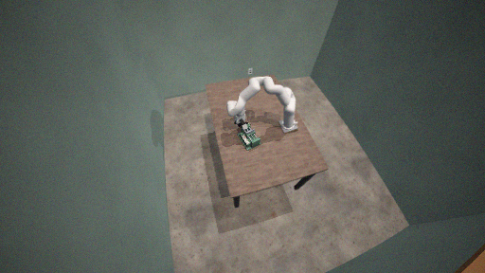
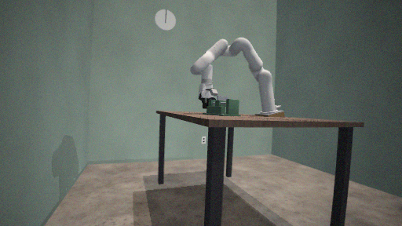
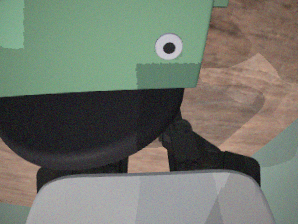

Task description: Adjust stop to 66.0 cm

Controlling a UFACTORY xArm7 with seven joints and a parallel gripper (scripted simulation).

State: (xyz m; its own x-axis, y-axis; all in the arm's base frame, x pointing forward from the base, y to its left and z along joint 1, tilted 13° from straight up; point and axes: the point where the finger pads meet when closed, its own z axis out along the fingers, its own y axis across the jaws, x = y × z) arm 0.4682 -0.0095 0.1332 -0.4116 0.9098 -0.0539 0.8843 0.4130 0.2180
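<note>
Right now the black handwheel is 20 mm to the left of my hand and 20 mm behind it. Also, from my hand: green stop fixture 130 mm to the left, 70 mm behind, 30 mm above.
</note>
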